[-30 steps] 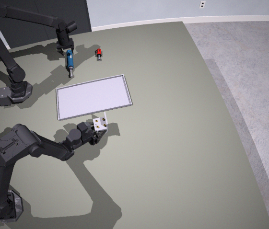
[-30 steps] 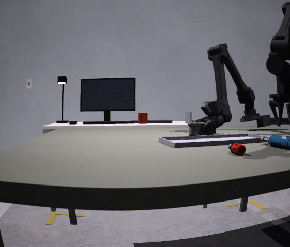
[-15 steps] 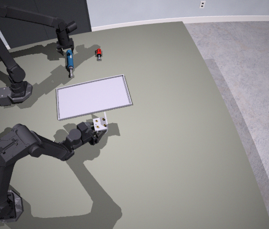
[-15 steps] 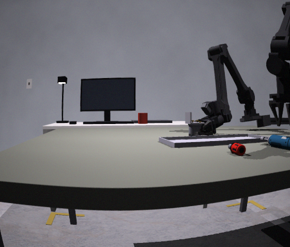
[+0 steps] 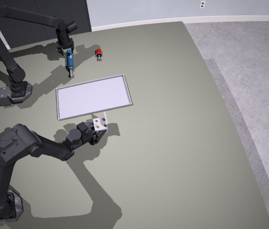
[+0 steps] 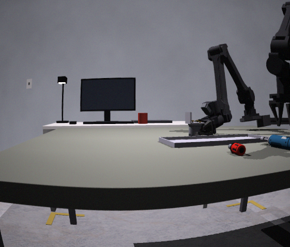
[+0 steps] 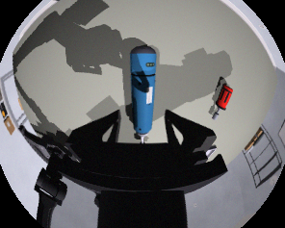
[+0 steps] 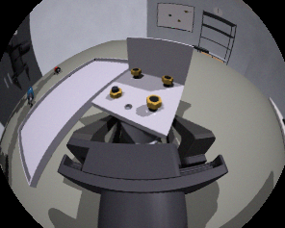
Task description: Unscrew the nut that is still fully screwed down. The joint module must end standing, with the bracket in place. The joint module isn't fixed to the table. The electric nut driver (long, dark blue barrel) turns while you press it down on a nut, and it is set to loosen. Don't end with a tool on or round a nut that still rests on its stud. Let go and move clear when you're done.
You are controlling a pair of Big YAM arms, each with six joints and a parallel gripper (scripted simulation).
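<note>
My right gripper is now 5 cm below the bracket. The rest, counted from my right hand: socket tip (17 cm behind, 39 cm to the left); short red-handled tool (1 cm ahead, 54 cm to the left, 1 cm below); shallow white tray (5 cm behind, 21 cm to the left, 2 cm below).
</note>
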